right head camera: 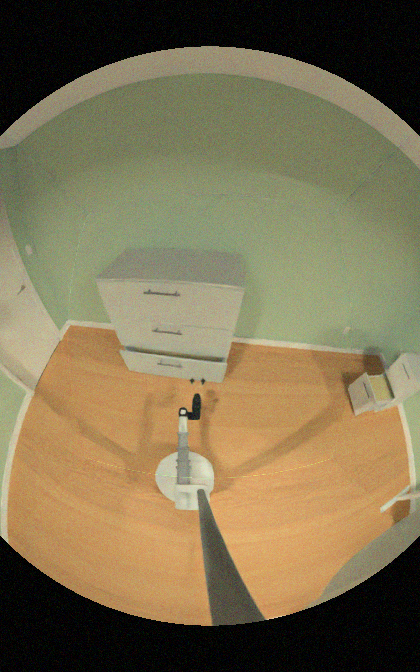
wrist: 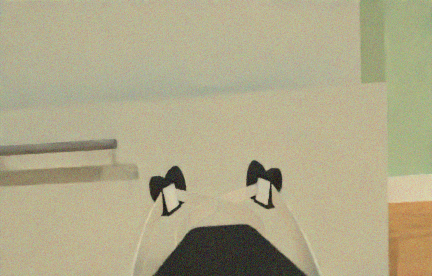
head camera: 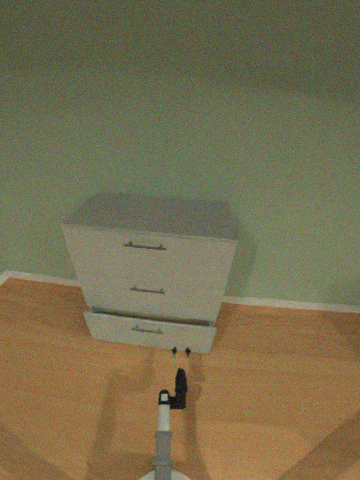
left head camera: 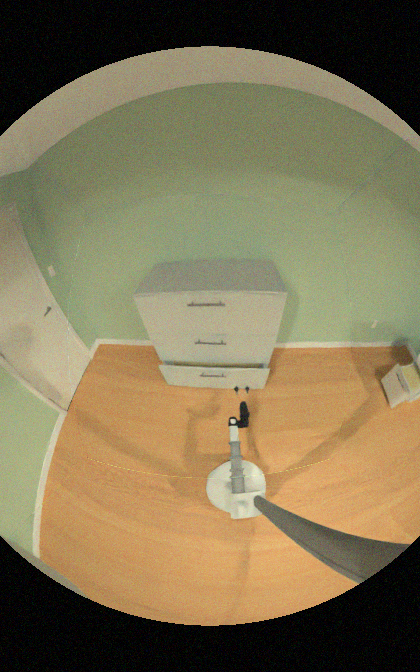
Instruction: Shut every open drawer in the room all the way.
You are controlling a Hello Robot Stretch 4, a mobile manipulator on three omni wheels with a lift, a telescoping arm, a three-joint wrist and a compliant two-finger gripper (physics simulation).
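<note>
A grey dresser stands against the green wall. Its bottom drawer stands out by a small gap; its two upper drawers look flush. My gripper is open and empty, at the right part of the bottom drawer's front, right of its handle. Whether the fingertips touch the front is hard to tell. At the far right, a small cabinet has an open drawer with a yellowish inside.
A door is at the left. Beside the small open drawer, a white cabinet part stands by the right wall. A pale flat piece juts in at the lower right. My mast crosses the lower part of both side head views.
</note>
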